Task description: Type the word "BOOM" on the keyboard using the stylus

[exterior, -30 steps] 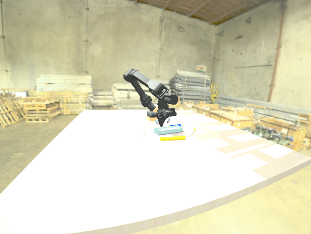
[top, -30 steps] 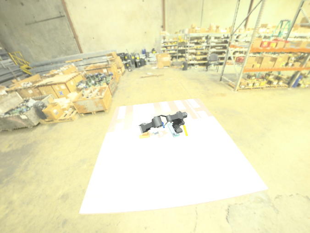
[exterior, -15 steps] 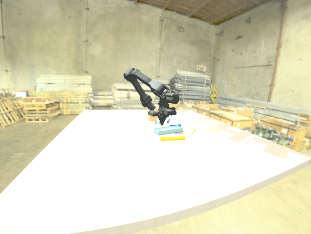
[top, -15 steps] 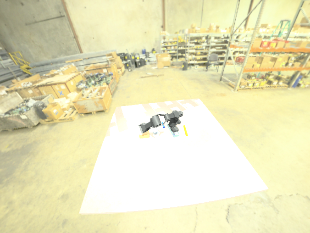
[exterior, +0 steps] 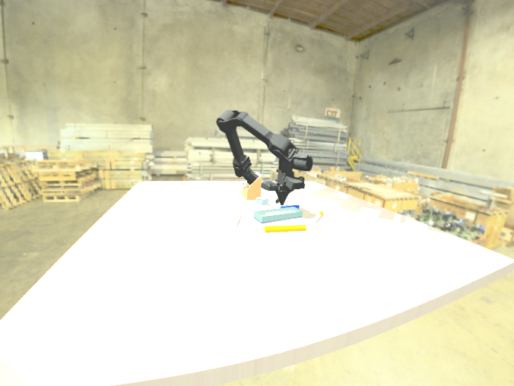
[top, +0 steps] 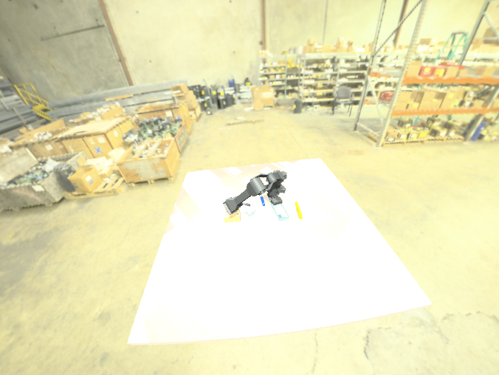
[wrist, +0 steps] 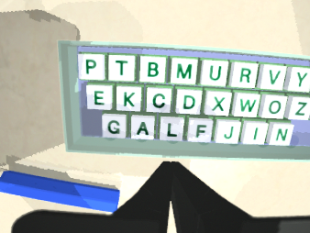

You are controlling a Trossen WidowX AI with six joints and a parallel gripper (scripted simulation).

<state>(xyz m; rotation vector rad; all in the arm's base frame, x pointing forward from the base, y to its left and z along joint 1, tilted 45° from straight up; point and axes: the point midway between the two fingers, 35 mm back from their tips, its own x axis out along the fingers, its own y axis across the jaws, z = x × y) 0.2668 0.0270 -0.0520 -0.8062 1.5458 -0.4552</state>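
Right now my gripper tip is 6 cm past the blue stylus, 10 cm to the right of it and 3 cm above it. Also, from my gripper tip: thin white tip 7 cm behind, 13 cm to the left, 3 cm below; then yellow-and-white pen 7 cm ahead, 14 cm to the left, 3 cm below; then yellow marker 17 cm ahead, 5 cm to the right, 3 cm below.
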